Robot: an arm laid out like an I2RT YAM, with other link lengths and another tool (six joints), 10 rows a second.
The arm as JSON. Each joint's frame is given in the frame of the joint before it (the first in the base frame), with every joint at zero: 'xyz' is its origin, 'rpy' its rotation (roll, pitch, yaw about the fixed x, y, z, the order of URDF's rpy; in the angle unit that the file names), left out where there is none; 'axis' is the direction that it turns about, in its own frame. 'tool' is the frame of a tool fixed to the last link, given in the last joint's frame.
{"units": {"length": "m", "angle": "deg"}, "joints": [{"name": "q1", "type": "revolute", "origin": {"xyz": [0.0, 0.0, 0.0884]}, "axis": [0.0, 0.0, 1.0]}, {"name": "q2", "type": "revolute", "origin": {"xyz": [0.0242, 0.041, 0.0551]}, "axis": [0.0, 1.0, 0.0]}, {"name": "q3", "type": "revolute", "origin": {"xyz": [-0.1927, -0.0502, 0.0]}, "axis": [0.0, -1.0, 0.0]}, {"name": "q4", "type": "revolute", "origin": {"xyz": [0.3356, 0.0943, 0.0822]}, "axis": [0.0, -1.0, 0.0]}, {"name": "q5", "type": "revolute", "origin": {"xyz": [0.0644, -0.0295, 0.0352]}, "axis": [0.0, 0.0, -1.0]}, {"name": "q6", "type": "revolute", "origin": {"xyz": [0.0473, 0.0, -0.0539]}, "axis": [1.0, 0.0, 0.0]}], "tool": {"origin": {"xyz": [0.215, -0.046, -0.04], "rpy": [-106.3, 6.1, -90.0]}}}
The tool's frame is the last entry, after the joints.
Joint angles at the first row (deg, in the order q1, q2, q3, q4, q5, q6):
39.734 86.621 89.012 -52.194 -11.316 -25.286
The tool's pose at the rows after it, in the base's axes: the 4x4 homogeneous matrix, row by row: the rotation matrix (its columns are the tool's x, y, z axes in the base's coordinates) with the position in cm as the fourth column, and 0 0 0 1 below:
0.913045 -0.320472 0.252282 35.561; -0.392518 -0.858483 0.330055 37.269; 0.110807 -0.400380 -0.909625 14.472; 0 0 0 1
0.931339 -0.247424 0.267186 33.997; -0.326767 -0.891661 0.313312 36.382; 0.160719 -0.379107 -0.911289 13.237; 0 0 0 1
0.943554 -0.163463 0.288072 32.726; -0.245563 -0.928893 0.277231 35.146; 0.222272 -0.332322 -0.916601 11.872; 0 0 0 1
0.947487 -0.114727 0.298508 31.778; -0.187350 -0.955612 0.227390 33.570; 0.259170 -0.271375 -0.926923 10.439; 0 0 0 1
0.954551 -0.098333 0.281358 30.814; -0.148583 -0.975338 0.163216 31.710; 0.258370 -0.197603 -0.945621 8.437; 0 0 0 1
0.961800 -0.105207 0.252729 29.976; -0.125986 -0.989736 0.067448 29.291; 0.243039 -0.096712 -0.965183 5.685; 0 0 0 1
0.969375 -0.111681 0.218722 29.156; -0.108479 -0.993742 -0.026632 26.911; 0.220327 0.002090 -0.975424 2.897; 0 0 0 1
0.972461 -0.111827 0.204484 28.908; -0.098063 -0.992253 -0.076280 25.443; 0.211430 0.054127 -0.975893 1.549; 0 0 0 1
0.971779 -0.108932 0.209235 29.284; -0.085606 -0.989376 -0.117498 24.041; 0.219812 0.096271 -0.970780 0.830; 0 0 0 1
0.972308 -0.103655 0.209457 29.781; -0.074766 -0.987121 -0.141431 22.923; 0.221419 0.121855 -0.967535 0.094; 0 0 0 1
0.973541 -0.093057 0.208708 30.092; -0.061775 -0.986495 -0.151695 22.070; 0.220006 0.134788 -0.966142 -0.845; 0 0 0 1
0.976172 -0.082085 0.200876 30.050; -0.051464 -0.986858 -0.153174 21.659; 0.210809 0.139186 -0.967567 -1.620; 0 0 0 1
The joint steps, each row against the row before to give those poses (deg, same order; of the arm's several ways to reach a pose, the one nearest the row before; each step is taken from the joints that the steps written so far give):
0.892 -6.098 -7.276 -0.055 -0.635 -5.005
0.772 -6.117 -7.630 0.944 0.543 -4.364
0.693 -5.204 -6.460 -0.153 1.339 -5.607
0.381 -3.400 -4.376 -1.298 1.812 -4.015
-0.015 -1.328 -2.842 -2.292 1.560 -2.433
0.078 0.615 -2.264 -2.364 2.773 -1.248
-0.040 1.318 -2.211 -1.699 2.559 -0.832
-0.449 0.475 -1.400 -0.709 1.366 -0.915
-0.887 0.065 -1.148 -0.206 1.611 -1.622
-1.441 0.038 -1.175 0.298 0.587 -1.982
-1.439 -0.581 -1.975 0.904 -0.066 -2.095
-0.899 -0.332 -1.380 0.528 -0.542 -1.367

